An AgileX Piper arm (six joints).
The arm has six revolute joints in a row. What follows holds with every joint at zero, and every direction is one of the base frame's.
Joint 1 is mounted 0.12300 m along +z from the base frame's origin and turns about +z.
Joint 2 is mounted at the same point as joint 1 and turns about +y.
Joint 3 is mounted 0.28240 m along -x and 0.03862 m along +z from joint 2 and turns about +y.
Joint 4 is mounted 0.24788 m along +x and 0.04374 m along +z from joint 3 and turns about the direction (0.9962, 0, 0.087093).
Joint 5 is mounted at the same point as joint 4 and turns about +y.
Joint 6 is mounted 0.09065 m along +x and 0.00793 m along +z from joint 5 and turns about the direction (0.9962, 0, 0.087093).
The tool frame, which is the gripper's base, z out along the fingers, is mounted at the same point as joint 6; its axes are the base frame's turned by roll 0.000, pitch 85.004 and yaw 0.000 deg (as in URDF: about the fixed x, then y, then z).
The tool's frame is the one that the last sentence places.
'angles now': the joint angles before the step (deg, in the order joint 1, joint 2, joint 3, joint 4, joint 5, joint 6). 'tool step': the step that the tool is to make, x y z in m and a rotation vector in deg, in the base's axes. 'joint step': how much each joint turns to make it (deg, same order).
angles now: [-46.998 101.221 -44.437 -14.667 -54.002 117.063]
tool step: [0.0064 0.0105 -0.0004 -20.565 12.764 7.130]
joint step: [0.004 0.008 0.003 -9.332 -1.376 -18.635]
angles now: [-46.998 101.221 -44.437 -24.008 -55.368 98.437]
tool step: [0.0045 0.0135 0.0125 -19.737 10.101 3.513]
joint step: [1.496 -2.895 -0.065 -3.946 2.601 -18.765]
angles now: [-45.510 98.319 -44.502 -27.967 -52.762 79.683]
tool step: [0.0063 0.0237 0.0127 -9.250 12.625 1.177]
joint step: [4.793 -5.597 -0.097 -0.412 13.986 -11.025]
